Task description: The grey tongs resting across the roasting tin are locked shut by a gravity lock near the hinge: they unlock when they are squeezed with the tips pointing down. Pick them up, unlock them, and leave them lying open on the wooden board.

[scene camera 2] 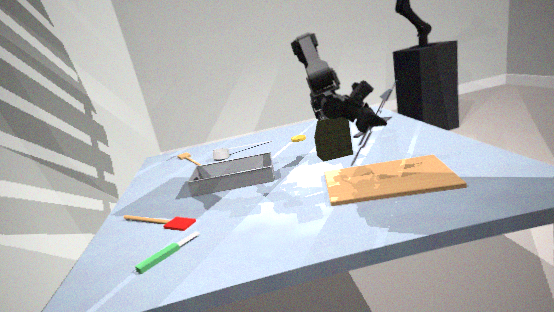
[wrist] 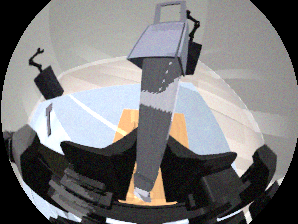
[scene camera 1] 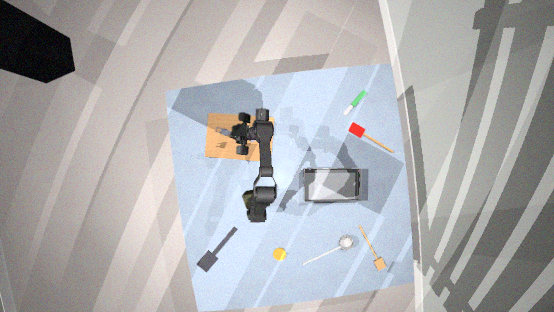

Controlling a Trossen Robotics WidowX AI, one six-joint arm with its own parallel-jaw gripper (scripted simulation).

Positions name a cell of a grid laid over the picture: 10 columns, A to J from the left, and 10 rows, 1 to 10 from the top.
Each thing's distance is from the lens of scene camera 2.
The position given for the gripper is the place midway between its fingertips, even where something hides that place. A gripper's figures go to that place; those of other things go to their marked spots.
gripper (scene camera 2: G4): 114 cm
wooden board (scene camera 2: H6): 118 cm
roasting tin (scene camera 2: E6): 129 cm
